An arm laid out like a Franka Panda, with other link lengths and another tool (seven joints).
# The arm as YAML. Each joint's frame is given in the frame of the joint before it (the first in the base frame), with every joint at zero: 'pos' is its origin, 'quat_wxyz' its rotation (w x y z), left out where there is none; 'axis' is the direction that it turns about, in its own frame. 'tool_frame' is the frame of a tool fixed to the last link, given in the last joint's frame.
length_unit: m
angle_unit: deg
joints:
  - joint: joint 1
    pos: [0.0, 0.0, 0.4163]
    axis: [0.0, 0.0, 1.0]
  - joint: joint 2
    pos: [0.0, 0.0, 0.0]
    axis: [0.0, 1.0, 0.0]
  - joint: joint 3
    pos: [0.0, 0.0, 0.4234]
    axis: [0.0, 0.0, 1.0]
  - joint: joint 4
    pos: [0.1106, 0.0, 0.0]
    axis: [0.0, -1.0, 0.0]
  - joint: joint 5
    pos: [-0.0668, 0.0, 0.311]
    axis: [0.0, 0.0, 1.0]
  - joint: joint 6
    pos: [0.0, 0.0, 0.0]
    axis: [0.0, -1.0, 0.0]
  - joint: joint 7
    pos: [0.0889, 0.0, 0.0]
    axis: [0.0, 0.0, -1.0]
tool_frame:
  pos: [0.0, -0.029, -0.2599]
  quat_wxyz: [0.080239, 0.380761, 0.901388, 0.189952]
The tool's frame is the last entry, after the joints.
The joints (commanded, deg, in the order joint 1, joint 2, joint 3, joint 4, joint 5, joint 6, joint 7), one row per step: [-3.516, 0.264, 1.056, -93.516, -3.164, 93.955, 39.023]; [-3.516, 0.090, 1.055, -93.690, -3.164, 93.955, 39.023]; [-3.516, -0.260, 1.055, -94.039, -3.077, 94.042, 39.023]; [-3.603, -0.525, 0.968, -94.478, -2.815, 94.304, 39.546]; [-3.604, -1.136, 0.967, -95.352, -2.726, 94.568, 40.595]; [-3.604, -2.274, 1.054, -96.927, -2.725, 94.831, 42.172]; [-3.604, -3.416, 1.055, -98.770, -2.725, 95.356, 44.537]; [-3.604, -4.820, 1.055, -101.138, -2.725, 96.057, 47.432]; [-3.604, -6.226, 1.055, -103.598, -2.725, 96.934, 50.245]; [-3.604, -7.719, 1.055, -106.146, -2.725, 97.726, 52.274]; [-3.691, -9.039, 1.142, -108.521, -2.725, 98.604, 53.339]
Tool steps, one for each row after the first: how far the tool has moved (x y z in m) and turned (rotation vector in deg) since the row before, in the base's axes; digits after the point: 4 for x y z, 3 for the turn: [-0.0013, 0.0001, 0.0003, -0.003, 0.000, -0.001]; [-0.0022, 0.0005, 0.0007, 0.077, -0.091, -0.001]; [-0.0017, -0.0001, -0.0005, 0.256, -0.126, -0.701]; [-0.0047, 0.0010, -0.0004, 0.083, -0.055, -1.044]; [-0.0094, 0.0018, -0.0007, -0.009, 0.099, -1.477]; [-0.0097, 0.0014, -0.0023, -0.012, 0.063, -2.338]; [-0.0121, 0.0017, -0.0037, -0.023, 0.124, -2.861]; [-0.0117, 0.0017, -0.0044, -0.036, 0.042, -2.771]; [-0.0126, 0.0015, -0.0046, -0.035, 0.166, -1.993]; [-0.0108, 0.0011, -0.0049, -0.040, 0.127, -1.027]
